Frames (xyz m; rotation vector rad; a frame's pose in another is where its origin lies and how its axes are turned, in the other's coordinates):
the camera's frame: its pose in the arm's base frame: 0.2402 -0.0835 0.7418 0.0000 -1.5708 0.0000
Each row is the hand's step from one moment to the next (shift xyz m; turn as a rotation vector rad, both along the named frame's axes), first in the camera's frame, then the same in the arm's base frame.
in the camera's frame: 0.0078 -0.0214 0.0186 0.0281 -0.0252 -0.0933
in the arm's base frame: -0.0186 -0.0214 0.0078 0.0933 -0.0252 0.0281
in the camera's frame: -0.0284 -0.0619 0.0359 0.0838 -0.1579 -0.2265
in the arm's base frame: -0.0359 -0.0619 -0.0284 0.2265 -0.1579 0.0838
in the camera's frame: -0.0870 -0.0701 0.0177 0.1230 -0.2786 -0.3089
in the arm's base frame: -0.0177 -0.0701 -0.0870 0.3089 -0.2786 0.1230
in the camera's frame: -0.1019 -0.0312 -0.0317 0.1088 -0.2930 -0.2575
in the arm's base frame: 0.0317 -0.0312 -0.1019 0.2575 -0.2930 0.1088
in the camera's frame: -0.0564 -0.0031 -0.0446 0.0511 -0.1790 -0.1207
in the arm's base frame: 0.0446 -0.0031 -0.0564 0.1207 -0.1790 0.0511
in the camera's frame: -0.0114 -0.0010 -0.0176 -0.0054 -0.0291 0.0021
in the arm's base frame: 0.0176 -0.0010 -0.0114 -0.0021 -0.0291 -0.0054
